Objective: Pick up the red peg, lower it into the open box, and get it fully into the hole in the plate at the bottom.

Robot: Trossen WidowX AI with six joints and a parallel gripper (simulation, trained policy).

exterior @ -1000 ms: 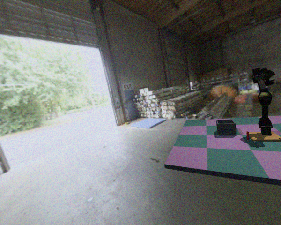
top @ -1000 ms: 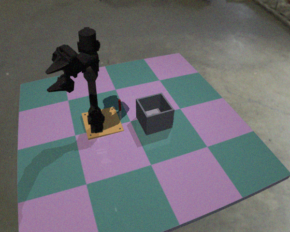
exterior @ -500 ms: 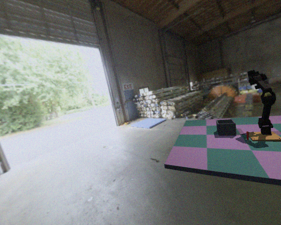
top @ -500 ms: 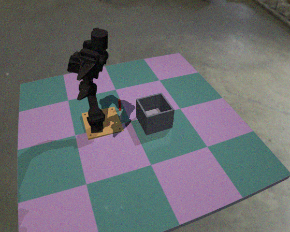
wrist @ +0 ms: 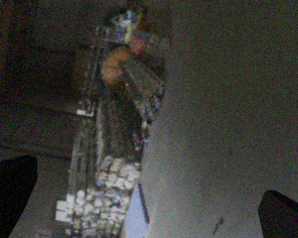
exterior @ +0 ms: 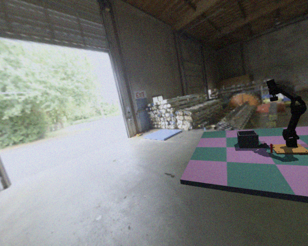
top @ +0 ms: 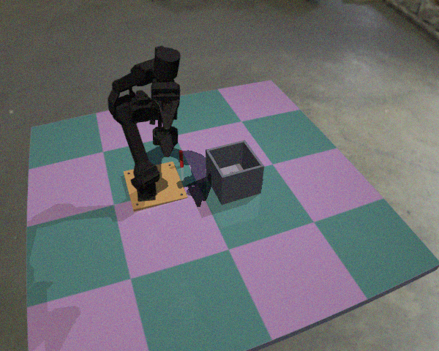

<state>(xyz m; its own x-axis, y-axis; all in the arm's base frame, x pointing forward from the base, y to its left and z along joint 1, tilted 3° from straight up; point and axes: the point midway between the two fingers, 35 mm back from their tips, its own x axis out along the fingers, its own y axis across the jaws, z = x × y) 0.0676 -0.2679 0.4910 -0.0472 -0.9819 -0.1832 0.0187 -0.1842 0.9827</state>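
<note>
My gripper tip is 60 mm short of the red peg, 460 mm to the right of it and 440 mm above it. Also, from my gripper tip: grey plate: 240 mm ahead, 320 mm to the left, 440 mm below.
</note>
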